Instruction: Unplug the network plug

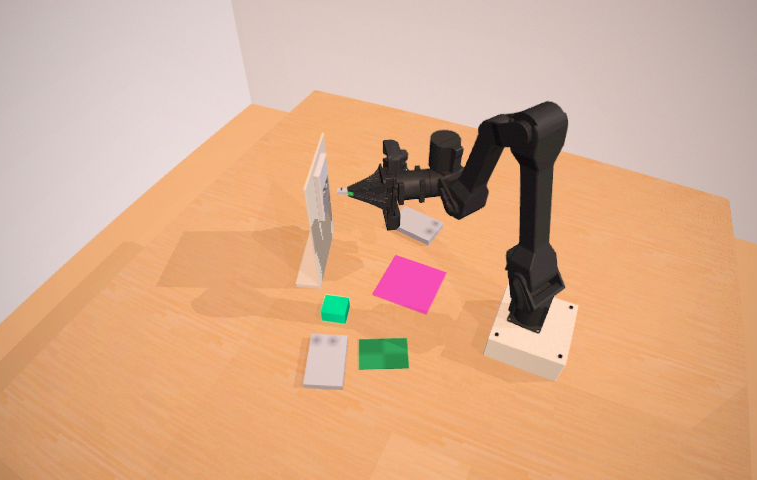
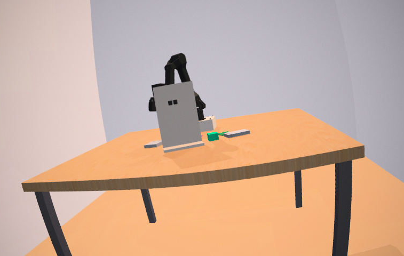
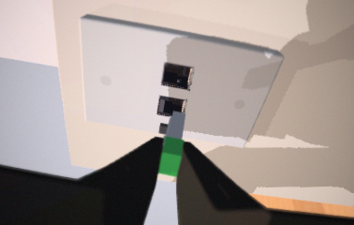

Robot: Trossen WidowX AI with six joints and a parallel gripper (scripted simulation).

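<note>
My gripper tip is now 190 mm above the pink marked square and 140 mm past it. Round my gripper tip: thin grey tab 10 mm ahead; green plug 10 mm ahead; upright white panel 70 mm below, 60 mm ahead, 30 mm to the left.
</note>
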